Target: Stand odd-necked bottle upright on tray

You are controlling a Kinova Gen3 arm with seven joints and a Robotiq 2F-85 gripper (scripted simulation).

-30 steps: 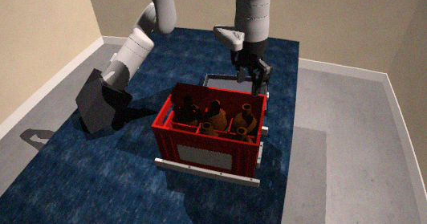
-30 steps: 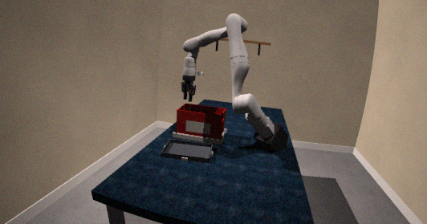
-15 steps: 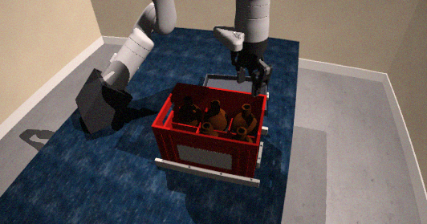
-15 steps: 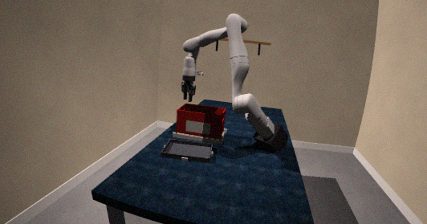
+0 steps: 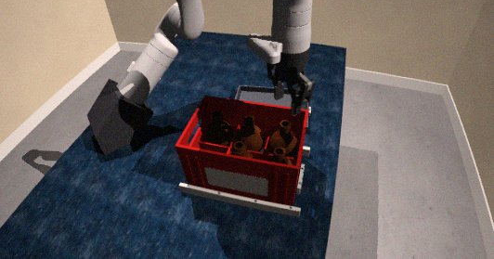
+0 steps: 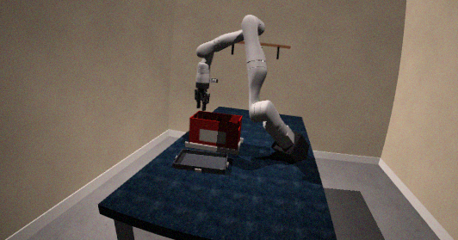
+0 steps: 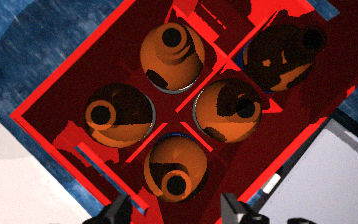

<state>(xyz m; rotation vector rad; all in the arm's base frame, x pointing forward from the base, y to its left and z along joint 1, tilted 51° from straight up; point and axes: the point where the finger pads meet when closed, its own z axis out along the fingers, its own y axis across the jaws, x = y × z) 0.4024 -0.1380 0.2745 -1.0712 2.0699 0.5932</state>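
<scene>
My gripper is now 7 cm past the crate, 7 cm to the left of it and 15 cm above it. From my hand the other things lie so: grey tray: 15 cm behind, 19 cm to the left, 22 cm below.
</scene>
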